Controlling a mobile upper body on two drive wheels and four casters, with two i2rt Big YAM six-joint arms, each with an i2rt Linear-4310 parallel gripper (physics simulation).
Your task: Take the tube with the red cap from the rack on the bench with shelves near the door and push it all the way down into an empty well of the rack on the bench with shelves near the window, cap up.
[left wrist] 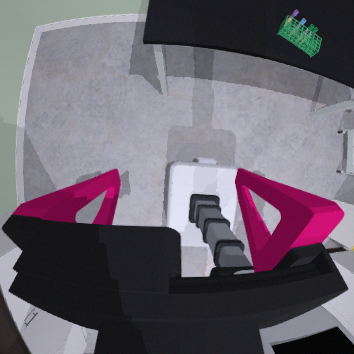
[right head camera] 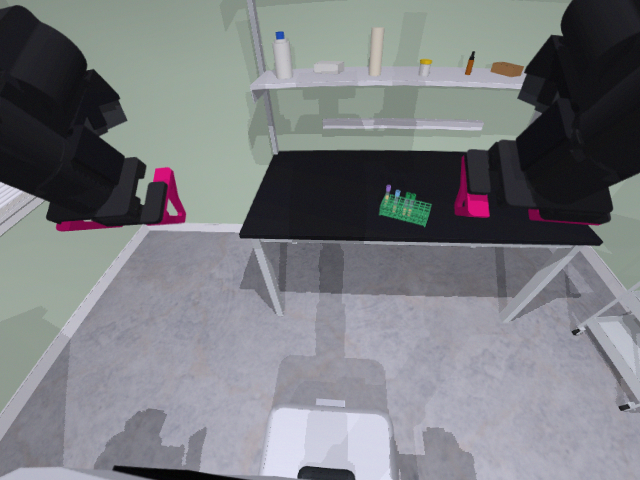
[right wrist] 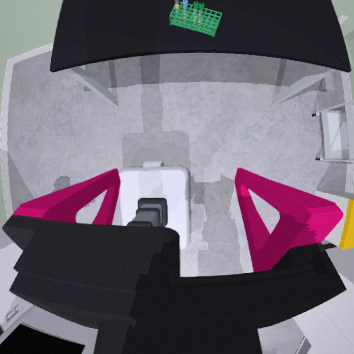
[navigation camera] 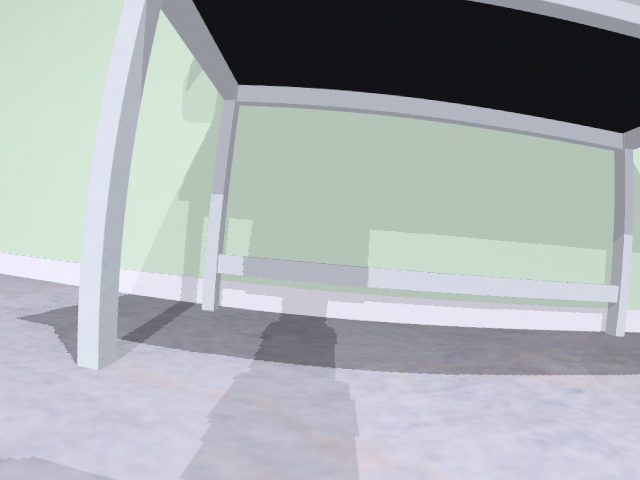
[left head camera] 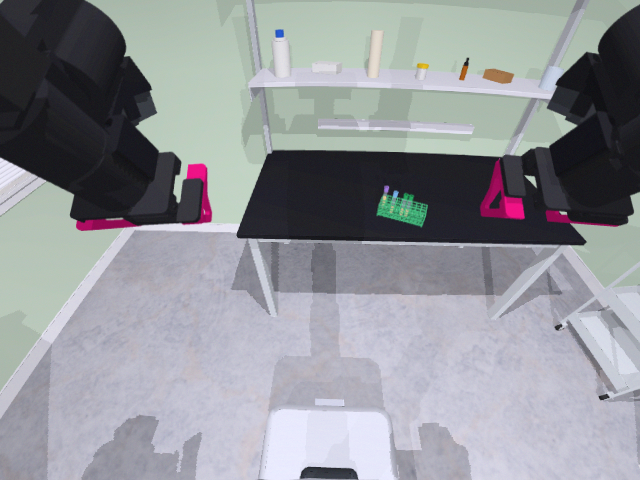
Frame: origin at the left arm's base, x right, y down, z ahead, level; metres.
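Seen in the pictures: left gripper, between the fingertips: (left wrist: pixel 177 174) (right head camera: pixel 152 220) (left head camera: pixel 175 219); right gripper, between the fingertips: (right head camera: pixel 493 212) (right wrist: pixel 176 174) (left head camera: pixel 515 213).
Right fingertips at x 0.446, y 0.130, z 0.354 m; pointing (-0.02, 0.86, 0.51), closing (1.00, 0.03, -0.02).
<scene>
A point is followed by its place in that frame.
A green rack (left head camera: pixel 413 212) {x 0.583, y 0.641, z 0.985 m} (right head camera: pixel 416 212) {x 0.568, y 0.618, z 0.952 m} (left wrist: pixel 304 41) {x 0.524, y 0.593, z 0.921 m} (right wrist: pixel 197 22) {x 0.528, y 0.593, z 0.921 m} stands on the black-topped bench (left head camera: pixel 310 196) {x 0.114, y 0.648, z 1.099 m} (right head camera: pixel 320 196) {x 0.148, y 0.648, z 1.099 m} (left wrist: pixel 215 25) {x 0.124, y 0.648, z 0.935 m} (right wrist: pixel 115 30) {x 0.167, y 0.648, z 0.968 m} with a shelf. It holds upright tubes: a purple-capped tube (left head camera: pixel 386 189) {x 0.445, y 0.535, z 1.003 m} (right head camera: pixel 388 188) {x 0.445, y 0.534, z 1.003 m}, a blue-capped tube (left head camera: pixel 395 194) {x 0.476, y 0.534, z 0.967 m} (right head camera: pixel 397 193) {x 0.477, y 0.534, z 0.968 m} and two green-capped tubes. I see no red cap in these views. My left gripper (left head camera: pixel 143 222) (right head camera: pixel 120 224) (left wrist: pixel 177 174) {x -0.005, y 0.139, z 0.339 m} is open and empty, left of the bench in the head views. My right gripper (left head camera: pixel 551 219) (right head camera: pixel 529 218) (right wrist: pixel 176 174) {x 0.446, y 0.131, z 0.354 m} is open and empty, appearing right of the rack.
The shelf (left head camera: pixel 398 81) {x 0.493, y 0.191, z 1.328 m} (right head camera: pixel 398 77) {x 0.488, y 0.191, z 1.347 m} carries bottles and boxes. Bench legs (left head camera: pixel 262 279) {x -0.132, y 1.003, z 0.859 m} (navigation camera: pixel 100 217) {x -0.116, y 1.171, z 0.859 m} stand ahead. A white cart (left head camera: pixel 602 335) {x 1.867, y 1.278, z 0.673 m} (right head camera: pixel 617 335) {x 1.852, y 1.277, z 0.710 m} is at the right. Window blinds (left head camera: pixel 12 178) {x -1.551, y 0.544, z 1.133 m} show at the left edge. A yellow lid (right wrist: pixel 348 225) {x 1.740, y 0.961, z -0.149 m} shows at right.
</scene>
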